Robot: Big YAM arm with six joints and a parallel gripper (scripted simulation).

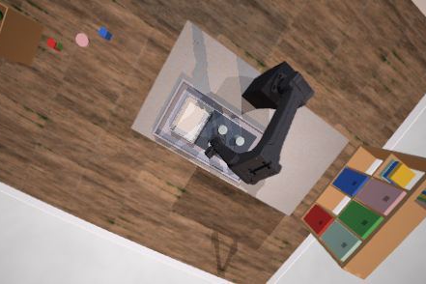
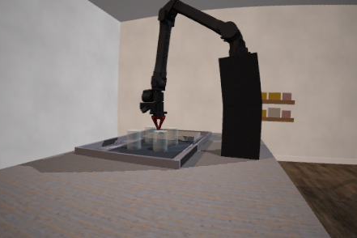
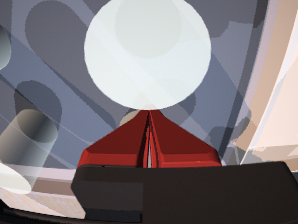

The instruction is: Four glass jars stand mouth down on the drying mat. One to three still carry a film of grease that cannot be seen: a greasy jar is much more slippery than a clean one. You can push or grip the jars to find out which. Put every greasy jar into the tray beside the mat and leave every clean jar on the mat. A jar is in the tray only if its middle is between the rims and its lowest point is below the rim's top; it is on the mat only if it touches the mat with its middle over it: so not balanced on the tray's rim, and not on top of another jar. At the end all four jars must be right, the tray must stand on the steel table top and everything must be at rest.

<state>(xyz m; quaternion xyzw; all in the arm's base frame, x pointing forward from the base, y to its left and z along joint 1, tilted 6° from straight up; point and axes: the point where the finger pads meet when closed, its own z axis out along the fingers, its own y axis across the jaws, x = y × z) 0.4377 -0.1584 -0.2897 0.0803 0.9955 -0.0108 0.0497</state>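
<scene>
The dark drying mat lies 90 mm to the left of my hand, 80 mm below it and 10 mm behind it. Also, from my hand: pale tray (230 mm to the right, 80 mm below, 60 mm behind).
</scene>
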